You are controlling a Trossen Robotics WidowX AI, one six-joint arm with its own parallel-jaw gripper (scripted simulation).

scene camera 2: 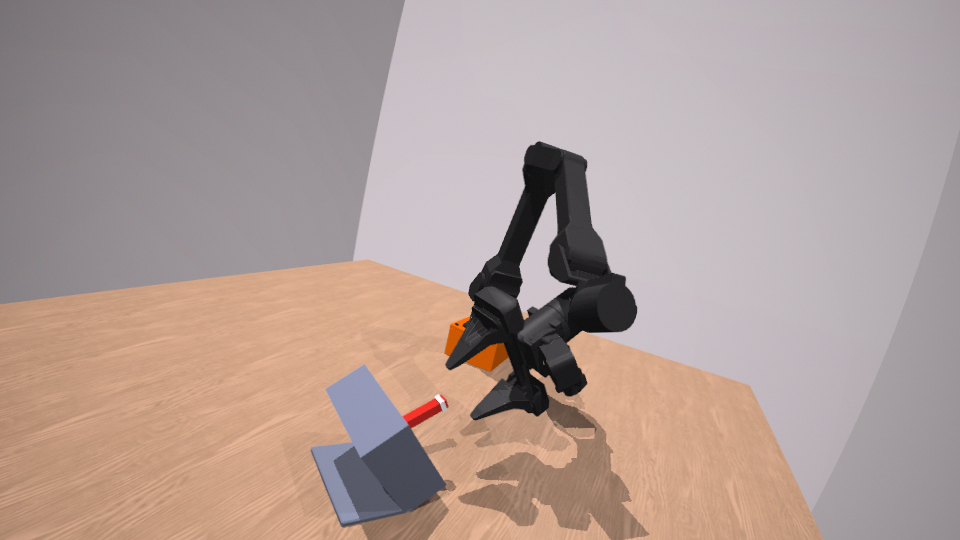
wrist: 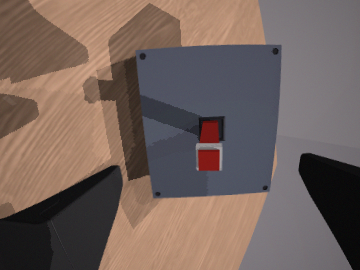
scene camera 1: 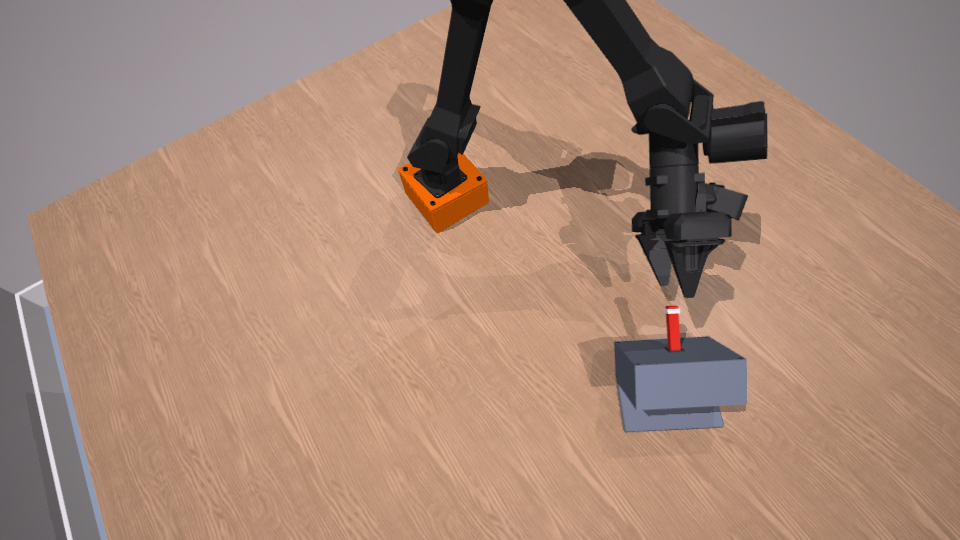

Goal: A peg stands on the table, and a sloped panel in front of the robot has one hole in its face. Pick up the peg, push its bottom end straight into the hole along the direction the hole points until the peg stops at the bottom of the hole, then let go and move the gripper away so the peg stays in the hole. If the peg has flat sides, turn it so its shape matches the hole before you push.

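The wrist view shows my gripper, open and holding nothing. Scene camera 1 shows the gripper as well. A red peg, a grey sloped panel and a flat grey foot plate are also in view.
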